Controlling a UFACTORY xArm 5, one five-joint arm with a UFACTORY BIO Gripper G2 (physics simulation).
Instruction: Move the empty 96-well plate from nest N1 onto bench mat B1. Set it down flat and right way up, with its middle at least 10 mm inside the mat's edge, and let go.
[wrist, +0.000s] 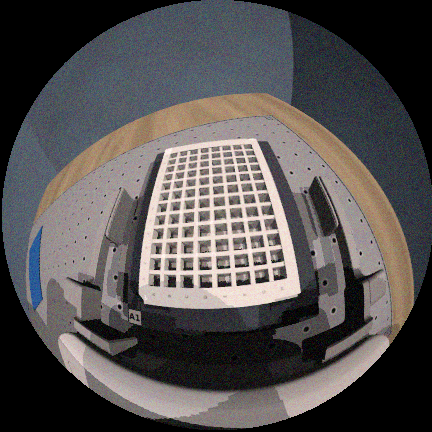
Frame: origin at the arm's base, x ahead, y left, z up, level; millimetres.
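Where they show: hand at its tool point: (216, 209).
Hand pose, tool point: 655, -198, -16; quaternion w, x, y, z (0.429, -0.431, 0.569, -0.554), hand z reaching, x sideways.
Things, the pixels of their top centre, and the offset from my tool point, as dx, dy, dz. "spot": a spot on its surface instead. Level surfaces: height alone.
- white 96-well plate at its top centre: (210, 195) +5, +1, +9
- dark nest at its top centre: (213, 205) +5, +1, -2
- blue patch at a spot on its surface: (36, 270) spot: -2, +358, -15
- small A1 label at a spot on its surface: (135, 317) spot: -57, +70, -5
- grey perforated deck at its surface level: dz -17
The white 96-well plate (220, 297) lies flat and right way up in the dark nest (200, 319), with its open square wells facing up. My gripper (222, 207) is open. One finger pad stands to the left of the plate and one to the right, with a gap on each side; neither touches it. How high the pads are relative to the plate's sides is hard to tell. A blue patch (36, 270) shows at the far left edge of the view; I cannot tell if it is mat B1.
A small A1 label (135, 317) is on the nest's near left corner. The grey perforated deck (95, 200) surrounds the nest, with a wooden border (200, 111) beyond it. The pale curved gripper body (150, 387) fills the bottom of the view. Dark shadows fall around the nest.
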